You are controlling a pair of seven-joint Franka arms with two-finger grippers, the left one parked.
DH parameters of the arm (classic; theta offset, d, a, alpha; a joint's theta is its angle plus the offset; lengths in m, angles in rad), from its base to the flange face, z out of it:
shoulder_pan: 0 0.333 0 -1.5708
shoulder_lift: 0 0 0 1.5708
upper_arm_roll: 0 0.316 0.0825 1.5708
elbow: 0 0 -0.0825 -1.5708
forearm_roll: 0 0.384 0 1.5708
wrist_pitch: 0 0 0.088 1.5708
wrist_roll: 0 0.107 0 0
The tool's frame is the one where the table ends.
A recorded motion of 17 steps. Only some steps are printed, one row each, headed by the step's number.
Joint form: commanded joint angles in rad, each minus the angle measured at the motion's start. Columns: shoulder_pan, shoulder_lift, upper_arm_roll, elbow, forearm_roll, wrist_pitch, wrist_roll.
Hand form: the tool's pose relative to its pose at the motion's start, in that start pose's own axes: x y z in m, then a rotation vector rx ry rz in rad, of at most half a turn. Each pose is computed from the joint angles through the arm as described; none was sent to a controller.
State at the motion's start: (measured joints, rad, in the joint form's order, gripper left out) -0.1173 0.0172 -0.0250 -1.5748 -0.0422 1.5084 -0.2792
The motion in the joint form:
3: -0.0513 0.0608 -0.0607 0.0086 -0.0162 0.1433 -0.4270
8: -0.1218 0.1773 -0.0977 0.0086 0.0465 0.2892 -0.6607
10: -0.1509 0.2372 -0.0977 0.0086 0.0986 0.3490 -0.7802
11: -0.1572 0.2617 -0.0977 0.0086 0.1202 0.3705 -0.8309
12: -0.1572 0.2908 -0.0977 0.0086 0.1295 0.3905 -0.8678
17: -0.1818 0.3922 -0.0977 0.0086 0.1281 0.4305 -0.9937
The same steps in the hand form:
3: 0.0110 0.0696 0.0186 -0.0566 0.0668 -0.3177
8: 0.0305 0.1358 0.0752 -0.0429 0.1108 -0.4416
10: 0.0423 0.1550 0.1069 -0.0176 0.1393 -0.5209
11: 0.0479 0.1597 0.1203 -0.0066 0.1501 -0.5591
12: 0.0554 0.1616 0.1367 0.0007 0.1479 -0.5927
17: 0.0663 0.1815 0.1999 0.0314 0.0987 -0.6936

